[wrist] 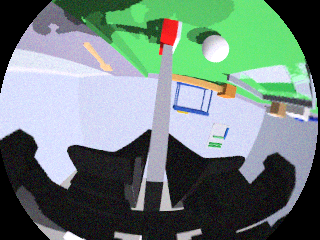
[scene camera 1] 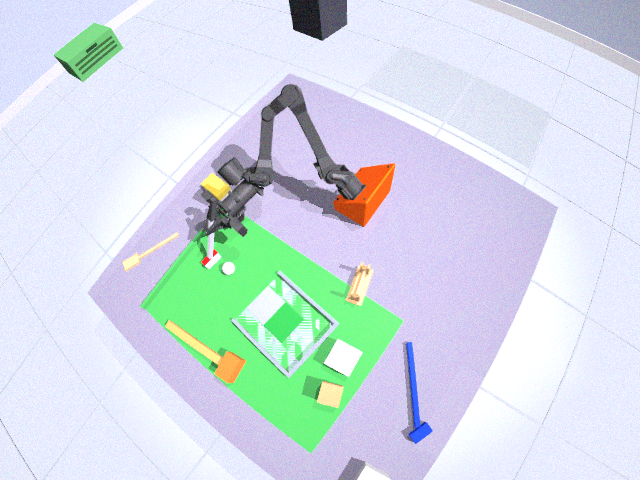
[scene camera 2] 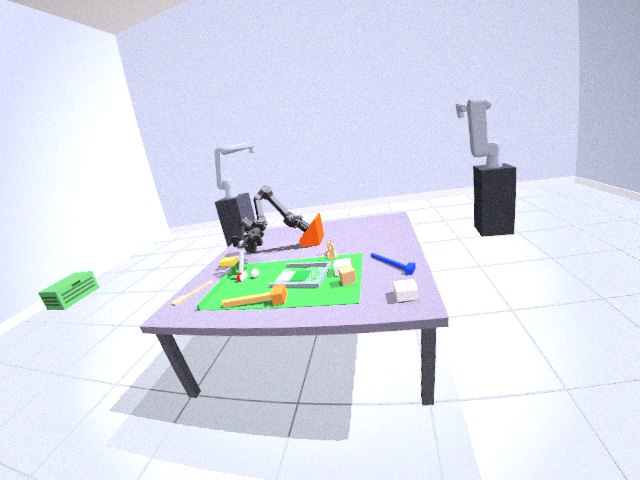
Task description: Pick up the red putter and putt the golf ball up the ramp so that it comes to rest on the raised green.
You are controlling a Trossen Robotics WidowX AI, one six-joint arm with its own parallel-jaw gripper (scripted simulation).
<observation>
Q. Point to a green mat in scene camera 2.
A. At 331, 292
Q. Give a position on a green mat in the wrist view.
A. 252, 45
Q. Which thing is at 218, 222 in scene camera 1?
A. My gripper.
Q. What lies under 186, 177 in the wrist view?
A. My gripper.
</observation>
